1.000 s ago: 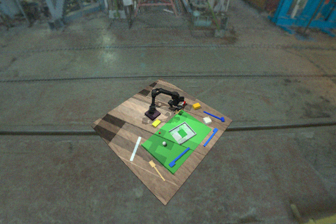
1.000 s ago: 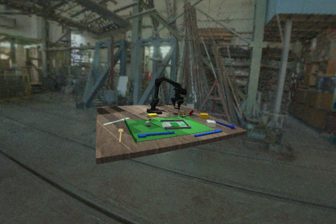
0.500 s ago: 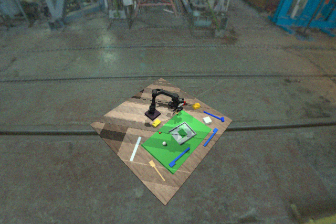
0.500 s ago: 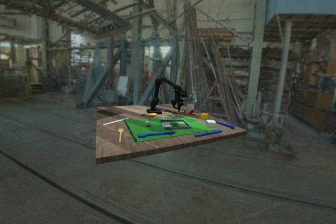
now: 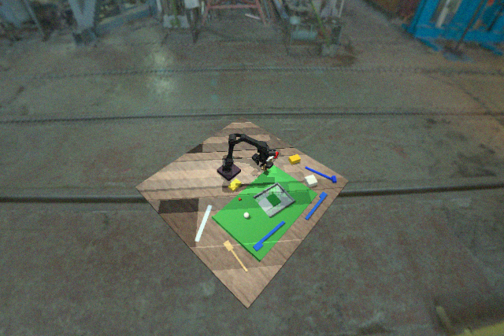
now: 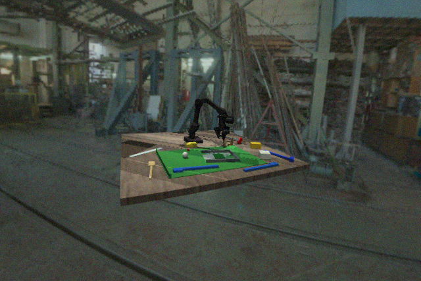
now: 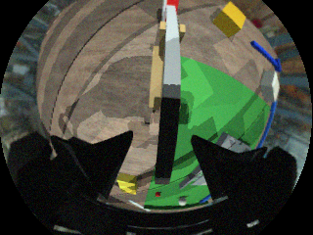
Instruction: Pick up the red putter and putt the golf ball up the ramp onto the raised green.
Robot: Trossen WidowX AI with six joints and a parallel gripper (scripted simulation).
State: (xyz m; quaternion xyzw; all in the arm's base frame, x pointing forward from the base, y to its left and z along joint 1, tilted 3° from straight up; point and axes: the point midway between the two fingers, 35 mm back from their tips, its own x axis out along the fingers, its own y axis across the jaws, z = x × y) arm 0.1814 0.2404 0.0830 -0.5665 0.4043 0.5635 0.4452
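Now: the red putter 40 mm behind my gripper tip and 110 mm to the left of it. Also, from my gripper tip: green mat 290 mm ahead, 180 mm to the right, 70 mm below; then yellow block 70 mm ahead, 320 mm to the left, 40 mm below; then beige block 340 mm ahead, 260 mm to the left, 40 mm below.
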